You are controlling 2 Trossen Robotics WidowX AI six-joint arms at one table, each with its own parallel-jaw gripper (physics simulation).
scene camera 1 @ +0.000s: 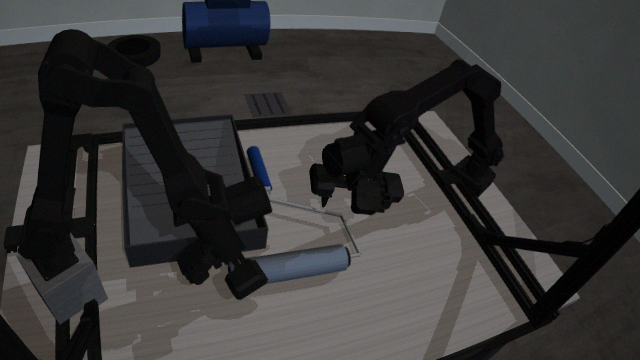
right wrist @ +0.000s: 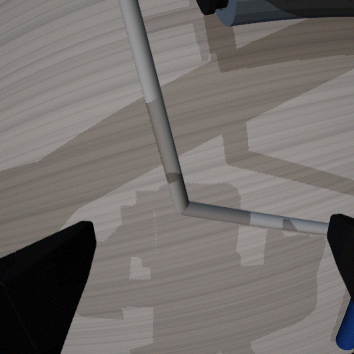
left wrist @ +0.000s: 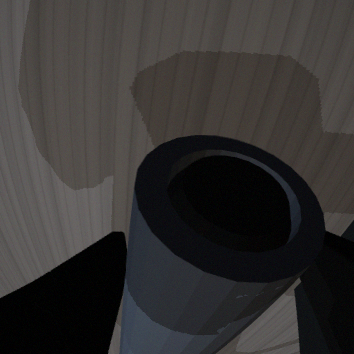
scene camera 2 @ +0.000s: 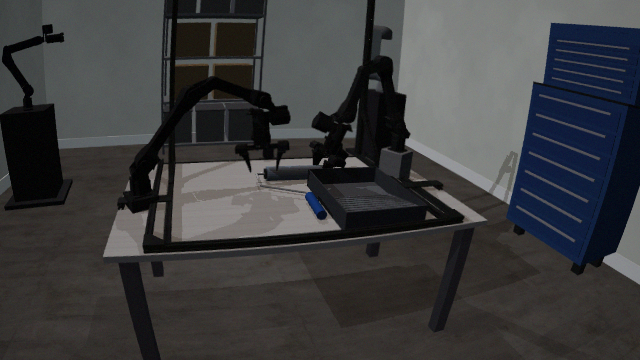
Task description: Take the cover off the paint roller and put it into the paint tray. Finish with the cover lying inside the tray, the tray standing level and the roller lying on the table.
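Where they show: left gripper, fingertip midpoint: (left wrist: 210, 240); right gripper, fingertip midpoint: (scene camera 1: 343, 207) (right wrist: 214, 231) (scene camera 2: 263, 171); left arm's base, link origin: (scene camera 1: 54, 259) (scene camera 2: 397, 150); right arm's base, link origin: (scene camera 1: 474, 171) (scene camera 2: 140, 193).
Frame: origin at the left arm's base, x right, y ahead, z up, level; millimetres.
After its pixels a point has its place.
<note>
The light blue-grey cover (scene camera 1: 305, 262) @(y 361, x 261, z -68 mm) (scene camera 2: 292, 173) @(y 376, x 224, z -85 mm) (left wrist: 170, 285) @(y 253, x 192, z -68 mm) (right wrist: 260, 12) @(y 446, x 271, z -79 mm) is a long tube around the roller's arm end, left of the wire's end in scene camera 1. The roller's blue handle (scene camera 1: 259, 167) @(y 496, x 6, z -85 mm) (scene camera 2: 315, 205) @(y 525, x -20, z -89 mm) (right wrist: 346, 335) @(y 534, x -26, z -93 mm) and bent wire (scene camera 1: 307, 208) @(y 491, x 160, z -95 mm) (scene camera 2: 282, 189) @(y 496, x 154, z -97 mm) (right wrist: 162, 135) @(y 511, x 260, z -90 mm) lie on the table. The dark tray (scene camera 1: 160, 253) @(y 178, x 52, z -86 mm) (scene camera 2: 382, 219) @(y 454, x -222, z -87 mm) stands level beside the handle. My left gripper (scene camera 1: 227, 267) (scene camera 2: 326, 159) (left wrist: 210, 240) @(y 272, x 189, z -97 mm) is shut on the cover near its open end. My right gripper (scene camera 1: 346, 205) @(y 515, x 232, z -49 mm) (scene camera 2: 264, 170) @(y 515, x 232, z -49 mm) (right wrist: 214, 231) @(y 515, x 232, z -49 mm) is open and empty above the wire's bend.
Black frame rails (scene camera 1: 300, 119) @(y 734, x -73, z -100 mm) (scene camera 2: 295, 241) @(y 706, x -109, z -112 mm) run along the table's edges. A black brace (scene camera 1: 535, 243) @(y 677, x 604, z 24 mm) stands at the right in scene camera 1. The left arm reaches across the tray in that view. A blue tank (scene camera 1: 225, 25) stands on the floor beyond the table.
</note>
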